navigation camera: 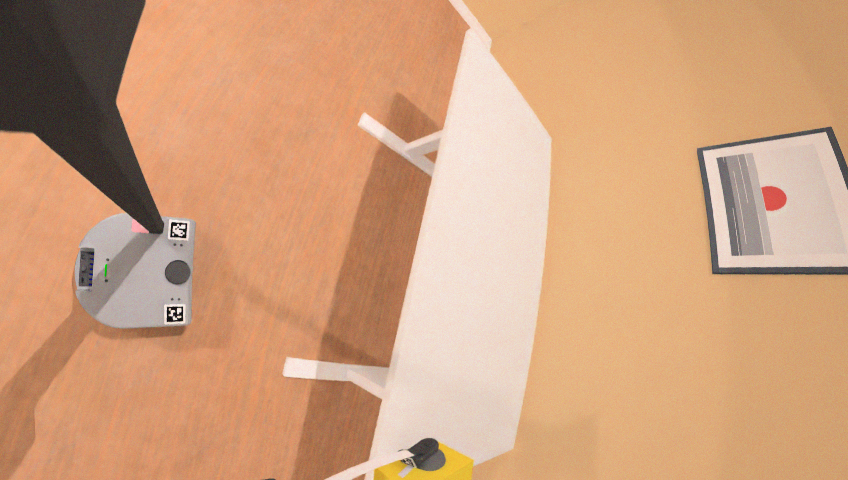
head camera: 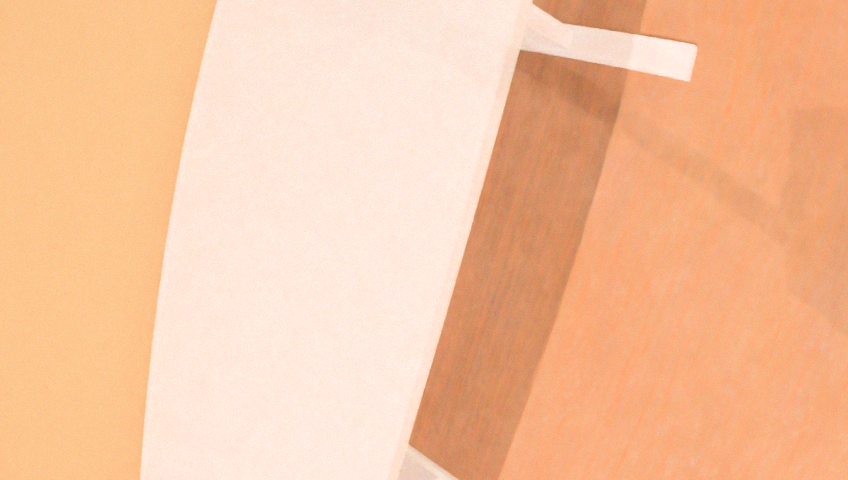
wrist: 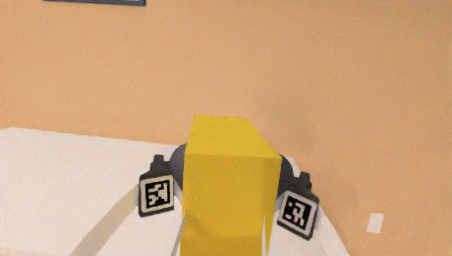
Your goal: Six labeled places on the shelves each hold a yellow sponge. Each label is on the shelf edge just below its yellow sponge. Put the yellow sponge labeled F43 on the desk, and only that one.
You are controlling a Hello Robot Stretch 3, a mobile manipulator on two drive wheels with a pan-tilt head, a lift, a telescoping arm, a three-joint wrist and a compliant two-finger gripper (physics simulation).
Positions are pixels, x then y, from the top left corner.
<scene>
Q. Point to a yellow sponge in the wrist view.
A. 231, 173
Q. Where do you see a framed picture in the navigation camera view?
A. At 769, 201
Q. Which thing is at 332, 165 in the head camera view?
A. A white desk.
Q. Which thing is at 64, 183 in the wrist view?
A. A white desk.
</scene>
